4 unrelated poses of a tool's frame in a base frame.
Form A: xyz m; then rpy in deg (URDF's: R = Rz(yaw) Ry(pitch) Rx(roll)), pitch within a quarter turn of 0, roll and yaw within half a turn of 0.
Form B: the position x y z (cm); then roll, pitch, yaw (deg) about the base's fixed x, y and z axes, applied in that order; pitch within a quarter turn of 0, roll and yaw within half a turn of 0. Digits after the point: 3 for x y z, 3 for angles.
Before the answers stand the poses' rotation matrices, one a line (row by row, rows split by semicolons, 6 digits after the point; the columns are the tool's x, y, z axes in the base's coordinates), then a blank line. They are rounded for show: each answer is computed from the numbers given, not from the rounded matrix.
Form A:
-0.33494 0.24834 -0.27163 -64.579 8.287 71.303
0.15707 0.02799 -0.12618 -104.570 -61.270 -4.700
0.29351 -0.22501 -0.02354 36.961 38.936 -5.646
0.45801 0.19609 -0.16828 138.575 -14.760 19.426
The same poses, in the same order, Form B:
0.317216 -0.448342 -0.835681; 0.937337 0.014300 0.348132; -0.144132 -0.893748 0.424784
0.479066 0.825228 0.299156; -0.039386 -0.320257 0.946511; 0.876895 -0.465224 -0.120922
0.774075 0.454648 0.440571; -0.076526 0.757993 -0.647758; -0.628452 0.467698 0.621536
0.911952 0.090413 0.400212; 0.321614 -0.763200 -0.560438; 0.254771 0.639806 -0.725079

-33.494 24.834 -27.163 -64.579 8.287 71.303
15.707 2.799 -12.618 -104.570 -61.270 -4.700
29.351 -22.501 -2.354 36.961 38.936 -5.646
45.801 19.609 -16.828 138.575 -14.760 19.426

